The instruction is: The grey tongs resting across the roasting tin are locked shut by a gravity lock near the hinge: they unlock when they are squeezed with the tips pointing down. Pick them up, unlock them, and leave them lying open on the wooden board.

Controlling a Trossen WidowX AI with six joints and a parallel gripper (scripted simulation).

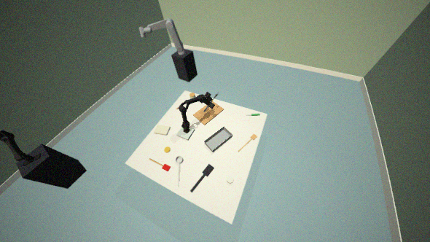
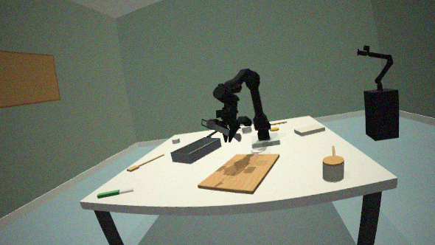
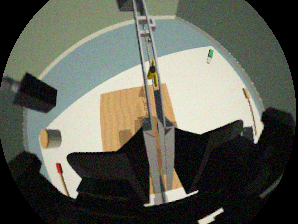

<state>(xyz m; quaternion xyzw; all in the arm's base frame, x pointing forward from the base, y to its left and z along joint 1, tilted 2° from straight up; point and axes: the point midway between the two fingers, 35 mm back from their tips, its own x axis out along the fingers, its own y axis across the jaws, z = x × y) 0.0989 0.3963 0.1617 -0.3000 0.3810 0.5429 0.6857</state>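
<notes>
Right now the wooden board is 4 cm behind my gripper tip, 2 cm to the right of it and 14 cm below it. Round my gripper tip: cream block (40 cm behind, 57 cm to the right, 13 cm below); then roasting tin (30 cm ahead, 32 cm to the right, 12 cm below); then lidded canister (41 cm behind, 10 cm to the left, 11 cm below).
</notes>
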